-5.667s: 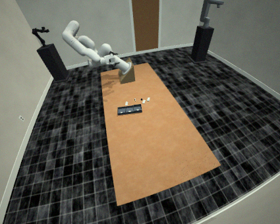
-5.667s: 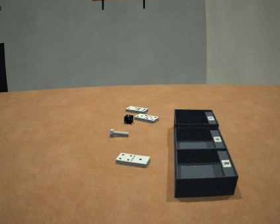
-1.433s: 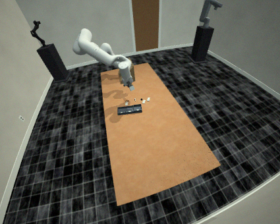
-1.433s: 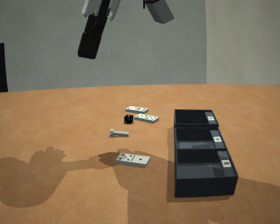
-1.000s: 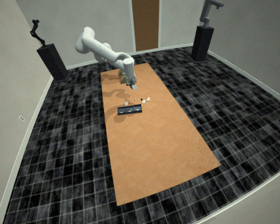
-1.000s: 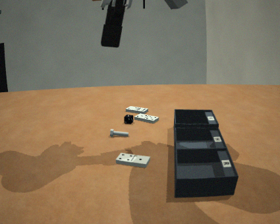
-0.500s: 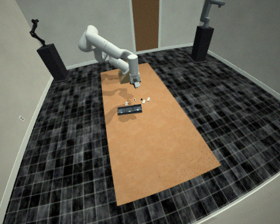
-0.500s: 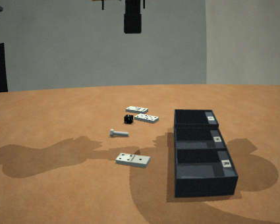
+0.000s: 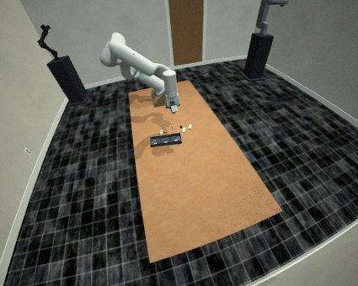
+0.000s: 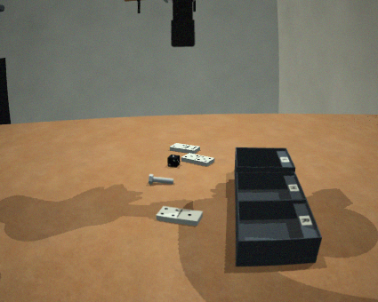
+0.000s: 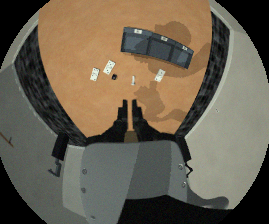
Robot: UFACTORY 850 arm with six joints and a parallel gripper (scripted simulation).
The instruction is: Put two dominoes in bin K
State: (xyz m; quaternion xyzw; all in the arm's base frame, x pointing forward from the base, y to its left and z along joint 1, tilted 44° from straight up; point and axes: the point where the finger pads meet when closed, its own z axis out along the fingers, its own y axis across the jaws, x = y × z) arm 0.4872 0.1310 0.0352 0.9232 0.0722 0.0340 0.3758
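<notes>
Right now the bin row is 200 mm below my hand, 110 mm ahead of it and 90 mm to the right of it. The rest, counted from my hand: black die (210 mm below, 50 mm to the left, 20 mm behind); grey bolt (210 mm below, 40 mm behind, 20 mm to the right); white domino (210 mm below, 120 mm to the right).
</notes>
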